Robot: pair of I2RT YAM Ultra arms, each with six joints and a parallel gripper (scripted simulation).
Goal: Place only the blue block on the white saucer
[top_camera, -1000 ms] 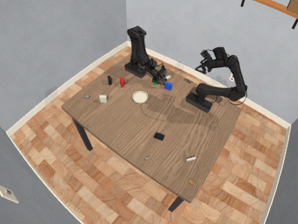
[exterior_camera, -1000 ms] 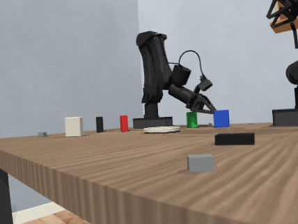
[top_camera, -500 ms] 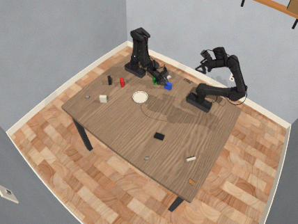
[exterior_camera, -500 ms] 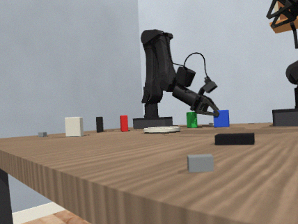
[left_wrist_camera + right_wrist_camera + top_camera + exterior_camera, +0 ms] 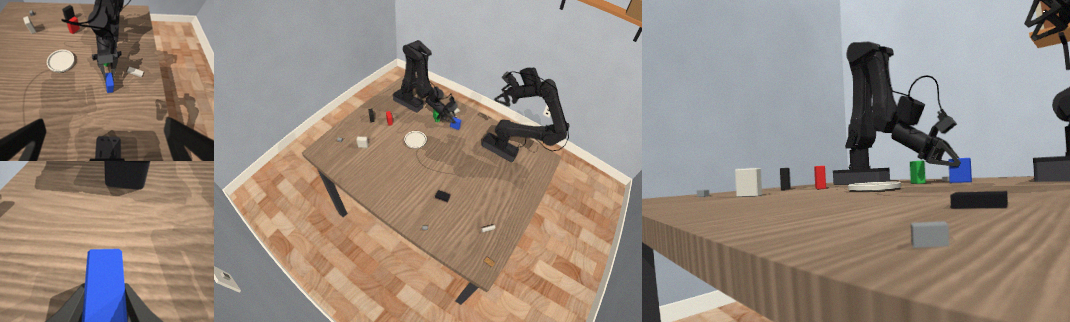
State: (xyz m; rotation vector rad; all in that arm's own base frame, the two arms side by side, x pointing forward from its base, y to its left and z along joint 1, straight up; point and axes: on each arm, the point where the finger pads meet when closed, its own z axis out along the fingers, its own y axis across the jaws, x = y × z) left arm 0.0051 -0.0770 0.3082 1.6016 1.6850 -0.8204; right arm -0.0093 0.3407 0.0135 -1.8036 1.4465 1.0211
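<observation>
The white saucer lies 22 cm ahead of my right hand, 11 cm to the right of it and 4 cm below it. Also, from my right hand: green block (1 cm ahead, 12 cm to the right, 2 cm below); then blue block (1 cm to the left, 2 cm below); then white bar (11 cm behind, 7 cm to the right, 5 cm below).
</observation>
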